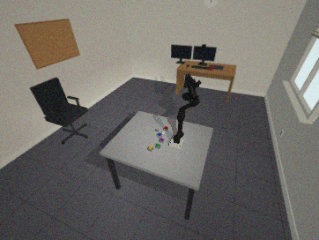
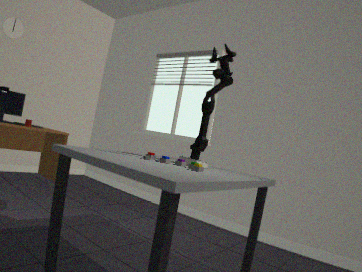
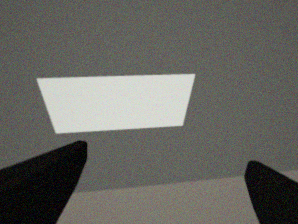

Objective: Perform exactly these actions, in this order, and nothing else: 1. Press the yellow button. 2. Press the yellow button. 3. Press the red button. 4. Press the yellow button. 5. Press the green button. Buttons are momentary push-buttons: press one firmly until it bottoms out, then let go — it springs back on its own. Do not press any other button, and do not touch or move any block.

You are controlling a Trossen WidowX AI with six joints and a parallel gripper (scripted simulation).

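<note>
Now: gripper tip 810 mm above the yellow button, 310 mm short of it and 160 mm to the right of it. The rest, counted from my gripper tip: purple button (810 mm below, 230 mm ahead); then green button (810 mm below, 240 mm ahead, 100 mm to the left); then blue button (810 mm below, 280 mm ahead, 80 mm to the right).
</note>
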